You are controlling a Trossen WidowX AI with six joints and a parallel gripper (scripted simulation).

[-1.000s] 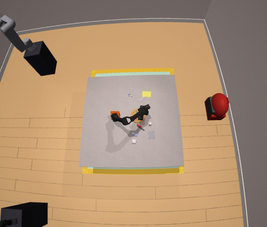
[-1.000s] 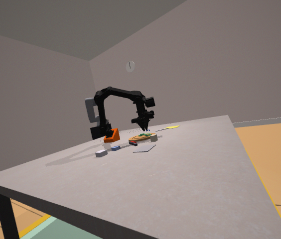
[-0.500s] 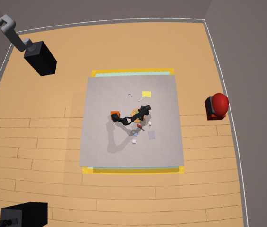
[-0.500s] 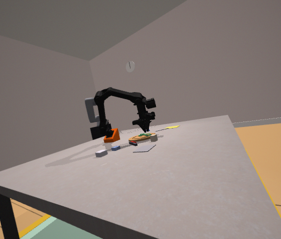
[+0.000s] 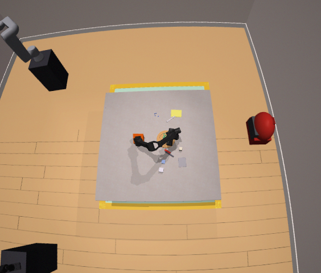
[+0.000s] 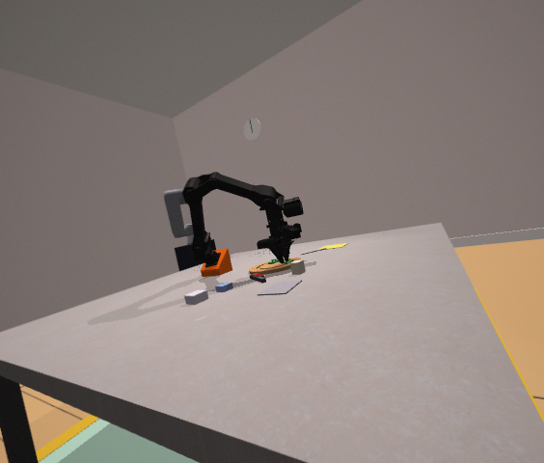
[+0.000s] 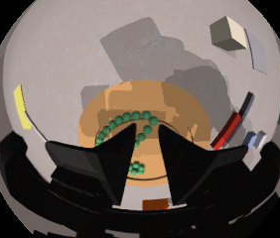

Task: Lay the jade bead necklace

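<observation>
Right now my gripper tip is 50 mm past the round wooden bead board, 10 mm to the right of it and 10 mm above it. Also, from my gripper tip: beige cube 100 mm ahead, 120 mm to the right; red-handled tool 40 mm behind, 140 mm to the right, 10 mm below; blue block 100 mm behind, 240 mm to the right, 10 mm below.
</observation>
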